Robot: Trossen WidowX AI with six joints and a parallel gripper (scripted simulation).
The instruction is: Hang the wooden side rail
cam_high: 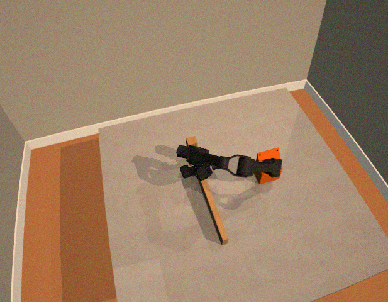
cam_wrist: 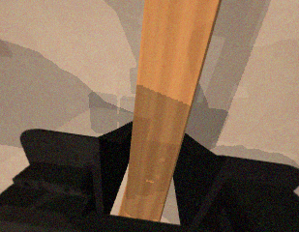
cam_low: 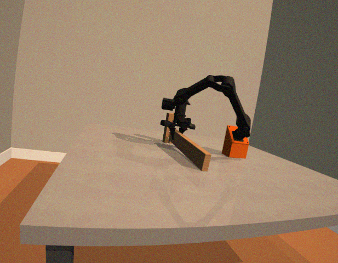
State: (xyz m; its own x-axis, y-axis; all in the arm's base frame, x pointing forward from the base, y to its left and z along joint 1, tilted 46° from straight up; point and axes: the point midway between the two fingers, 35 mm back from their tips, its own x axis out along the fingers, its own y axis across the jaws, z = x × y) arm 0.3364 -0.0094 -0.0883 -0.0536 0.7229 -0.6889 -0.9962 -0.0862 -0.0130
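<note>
Now: the wooden headboard post 10 mm ahead of my gripper tip, 140 mm to the right of it and 40 mm above it.
</note>
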